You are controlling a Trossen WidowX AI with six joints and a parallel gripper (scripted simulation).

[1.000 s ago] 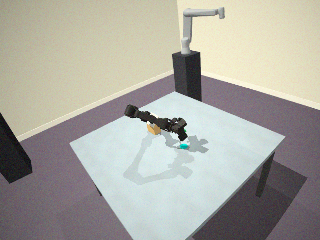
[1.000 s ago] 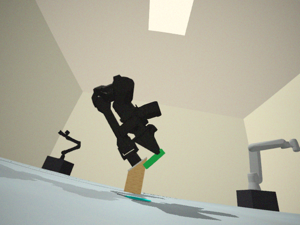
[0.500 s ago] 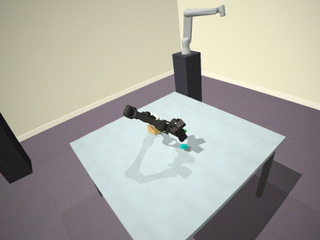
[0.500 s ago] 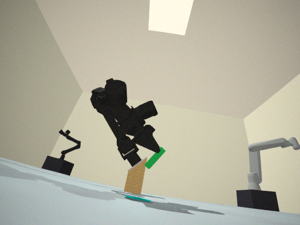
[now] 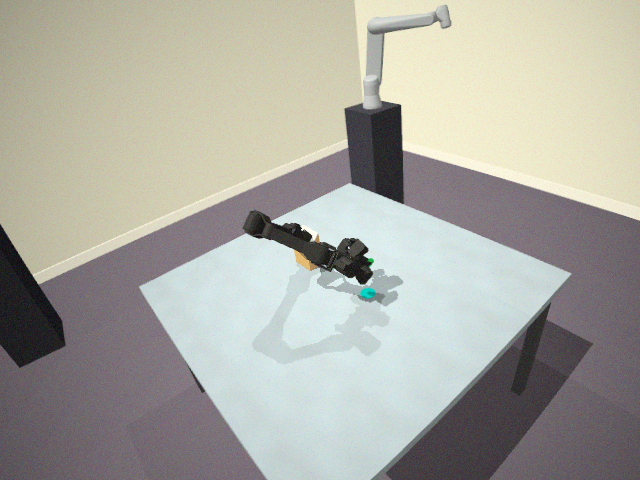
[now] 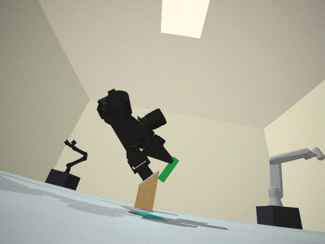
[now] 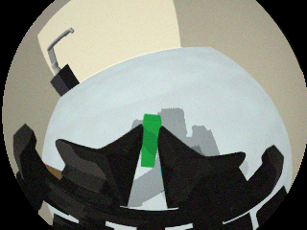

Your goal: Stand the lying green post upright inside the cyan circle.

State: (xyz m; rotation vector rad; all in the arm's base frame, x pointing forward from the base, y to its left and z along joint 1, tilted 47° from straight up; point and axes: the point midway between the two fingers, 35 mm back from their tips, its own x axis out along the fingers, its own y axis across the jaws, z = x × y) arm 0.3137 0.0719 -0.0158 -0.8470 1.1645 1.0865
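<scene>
My gripper tip is 13 cm above the cyan circle, 3 cm to the left of it and 2 cm short of it. Round my gripper tip: green post 2 cm below, 1 cm to the right, 1 cm behind.
</scene>
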